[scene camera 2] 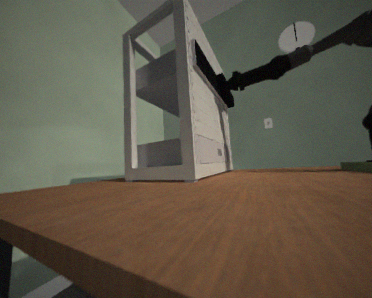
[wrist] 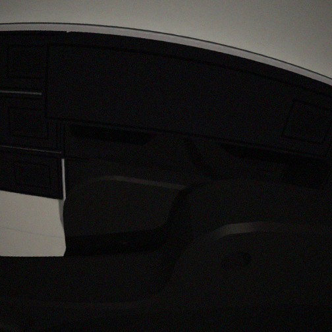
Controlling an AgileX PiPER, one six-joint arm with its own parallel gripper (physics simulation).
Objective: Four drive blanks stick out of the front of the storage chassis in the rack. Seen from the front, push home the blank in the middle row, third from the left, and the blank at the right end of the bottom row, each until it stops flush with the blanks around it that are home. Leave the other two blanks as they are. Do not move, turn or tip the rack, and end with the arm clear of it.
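The storage chassis (scene camera 2: 204, 61) is a black band across the upper front of the pale rack (scene camera 2: 185, 115). Its dark face fills the upper part of the wrist view. There a wide blank (wrist: 165, 95) looks larger than the stacked blanks at its left and seems to stand out from them; its row is unclear. Three stacked blanks (wrist: 31, 175) show at the left edge. The black gripper (scene camera 2: 230, 84) is at the chassis front, near its far end; contact cannot be made out. Its dark body fills the lower wrist view and hides part of the chassis. Whether the fingers are open or shut is unclear.
The rack stands upright on a wooden table (scene camera 2: 240, 235). A pale rack panel (wrist: 30, 225) shows below the chassis at the left of the wrist view. The arm (scene camera 2: 275, 68) reaches in from the upper right. A green object (scene camera 2: 356, 166) lies at the table's far right.
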